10 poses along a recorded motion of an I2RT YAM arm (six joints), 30 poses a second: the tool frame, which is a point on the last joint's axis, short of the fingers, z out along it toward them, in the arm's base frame.
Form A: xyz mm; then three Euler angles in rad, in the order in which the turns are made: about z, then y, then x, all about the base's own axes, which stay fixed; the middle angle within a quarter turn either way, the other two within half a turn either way.
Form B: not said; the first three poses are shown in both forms.
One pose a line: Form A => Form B
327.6 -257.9 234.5 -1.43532 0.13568 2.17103 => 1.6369 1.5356 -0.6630 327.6 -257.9 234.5
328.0 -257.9 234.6 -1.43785 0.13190 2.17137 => 1.6379 1.5373 -0.6678 328.0 -257.9 234.6
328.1 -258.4 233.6 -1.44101 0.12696 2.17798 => 1.6440 1.5430 -0.6698 328.1 -258.4 233.6
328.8 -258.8 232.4 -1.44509 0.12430 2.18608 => 1.6489 1.5509 -0.6691 328.8 -258.8 232.4
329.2 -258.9 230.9 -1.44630 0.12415 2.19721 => 1.6564 1.5583 -0.6623 329.2 -258.9 230.9
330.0 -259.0 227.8 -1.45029 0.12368 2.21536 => 1.6673 1.5722 -0.6525 330.0 -259.0 227.8
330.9 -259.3 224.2 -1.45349 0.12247 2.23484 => 1.6801 1.5861 -0.6418 330.9 -259.3 224.2
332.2 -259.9 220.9 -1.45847 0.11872 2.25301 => 1.6923 1.6005 -0.6353 332.2 -259.9 220.9
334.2 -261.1 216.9 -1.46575 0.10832 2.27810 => 1.7121 1.6203 -0.6314 334.2 -261.1 216.9
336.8 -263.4 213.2 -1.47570 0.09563 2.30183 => 1.7303 1.6420 -0.6318 336.8 -263.4 213.2
